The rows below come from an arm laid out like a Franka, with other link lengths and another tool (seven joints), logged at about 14 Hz.
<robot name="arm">
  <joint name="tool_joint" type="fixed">
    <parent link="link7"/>
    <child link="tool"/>
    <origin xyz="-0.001 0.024 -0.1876" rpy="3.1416 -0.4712 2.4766"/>
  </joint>
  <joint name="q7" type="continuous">
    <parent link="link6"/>
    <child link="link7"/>
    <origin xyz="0.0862 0 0" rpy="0 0 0"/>
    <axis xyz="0 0 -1"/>
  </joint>
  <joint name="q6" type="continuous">
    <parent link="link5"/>
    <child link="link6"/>
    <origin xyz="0 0 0" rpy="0 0 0"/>
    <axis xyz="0 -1 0"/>
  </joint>
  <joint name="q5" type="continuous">
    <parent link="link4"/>
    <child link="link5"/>
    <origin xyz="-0.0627 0 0.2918" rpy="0 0 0"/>
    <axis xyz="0 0 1"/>
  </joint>
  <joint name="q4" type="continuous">
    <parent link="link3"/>
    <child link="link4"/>
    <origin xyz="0.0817 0 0" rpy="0 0 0"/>
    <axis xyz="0 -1 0"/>
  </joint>
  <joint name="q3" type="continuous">
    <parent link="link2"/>
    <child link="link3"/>
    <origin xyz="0 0 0.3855" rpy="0 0 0"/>
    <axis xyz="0 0 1"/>
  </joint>
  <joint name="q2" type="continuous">
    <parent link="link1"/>
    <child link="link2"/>
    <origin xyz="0 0 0" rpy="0 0 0"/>
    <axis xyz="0 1 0"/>
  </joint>
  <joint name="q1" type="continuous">
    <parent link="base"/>
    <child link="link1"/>
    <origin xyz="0 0 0.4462" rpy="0 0 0"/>
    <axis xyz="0 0 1"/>
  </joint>
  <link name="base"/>
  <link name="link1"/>
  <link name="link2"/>
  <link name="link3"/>
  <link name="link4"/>
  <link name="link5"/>
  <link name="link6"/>
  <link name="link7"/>
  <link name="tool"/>
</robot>
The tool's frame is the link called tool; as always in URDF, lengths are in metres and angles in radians. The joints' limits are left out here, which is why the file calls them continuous.
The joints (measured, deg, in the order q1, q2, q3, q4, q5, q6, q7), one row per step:
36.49 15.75 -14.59 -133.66 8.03 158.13 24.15
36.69 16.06 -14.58 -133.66 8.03 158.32 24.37
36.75 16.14 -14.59 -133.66 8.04 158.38 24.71
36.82 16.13 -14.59 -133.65 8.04 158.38 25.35
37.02 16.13 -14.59 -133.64 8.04 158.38 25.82
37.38 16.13 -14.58 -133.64 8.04 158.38 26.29
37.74 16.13 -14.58 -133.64 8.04 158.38 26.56
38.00 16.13 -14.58 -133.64 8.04 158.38 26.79
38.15 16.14 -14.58 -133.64 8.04 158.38 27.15
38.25 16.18 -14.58 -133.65 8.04 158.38 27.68
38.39 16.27 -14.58 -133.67 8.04 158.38 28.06
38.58 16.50 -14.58 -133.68 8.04 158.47 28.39
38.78 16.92 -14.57 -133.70 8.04 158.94 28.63
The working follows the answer.
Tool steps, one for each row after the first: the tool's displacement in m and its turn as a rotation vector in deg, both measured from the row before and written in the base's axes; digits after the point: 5 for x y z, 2 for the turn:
-0.00031 0.00172 -0.00228 -0.10 0.08 -0.01
0.00009 0.00040 -0.00054 0.02 0.02 -0.29
0.00007 0.00057 0.00018 0.11 0.01 -0.56
-0.00049 0.00163 0.00009 0.08 0.01 -0.26
-0.00120 0.00297 0.00002 0.08 0.02 -0.09
-0.00127 0.00290 0.00002 0.04 0.01 0.09
-0.00091 0.00209 0.00001 0.04 0.01 0.03
-0.00044 0.00118 -0.00007 0.05 0.03 -0.21
-0.00026 0.00073 -0.00038 0.05 0.07 -0.42
-0.00056 0.00100 -0.00088 -0.01 0.11 -0.24
-0.00055 0.00145 -0.00185 -0.07 0.12 -0.14
0.00022 0.00183 -0.00276 -0.09 -0.09 -0.03

Tool pose at each row, in the base's axes (x y z in m, rotation vector in deg; rounded; the steps above come from the unrounded poses):
0.46589 0.21070 0.40931 -61.11 -148.63 -23.67
0.46558 0.21243 0.40703 -61.15 -148.60 -23.50
0.46567 0.21283 0.40649 -61.53 -148.45 -23.58
0.46574 0.21340 0.40667 -62.24 -148.14 -23.84
0.46524 0.21503 0.40676 -62.57 -147.97 -23.99
0.46404 0.21800 0.40678 -62.67 -147.88 -24.09
0.46277 0.22090 0.40680 -62.53 -147.89 -24.12
0.46186 0.22298 0.40681 -62.47 -147.87 -24.14
0.46141 0.22417 0.40675 -62.73 -147.74 -24.24
0.46116 0.22489 0.40637 -63.27 -147.46 -24.36
0.46059 0.22590 0.40549 -63.58 -147.27 -24.34
0.46004 0.22735 0.40364 -63.78 -147.14 -24.21
0.46026 0.22918 0.40088 -63.85 -147.25 -24.16

